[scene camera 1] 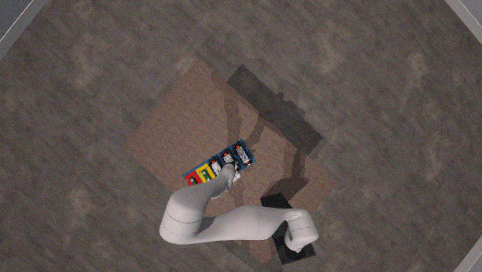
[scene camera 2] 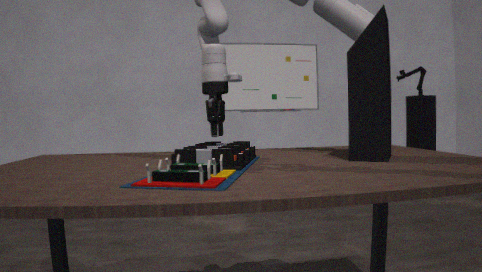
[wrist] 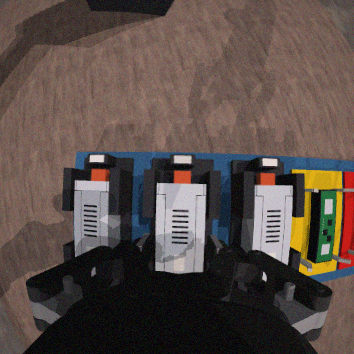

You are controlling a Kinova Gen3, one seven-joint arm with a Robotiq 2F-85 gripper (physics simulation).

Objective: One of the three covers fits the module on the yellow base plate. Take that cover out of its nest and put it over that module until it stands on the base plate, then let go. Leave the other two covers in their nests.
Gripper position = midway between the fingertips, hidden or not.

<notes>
In view: the gripper (scene camera 2: pixel 217 136), a cover (wrist: pixel 180 214), a cover (wrist: pixel 93 226) and a cover (wrist: pixel 269 231).
The gripper is seen too in the wrist view (wrist: pixel 179 243).
</notes>
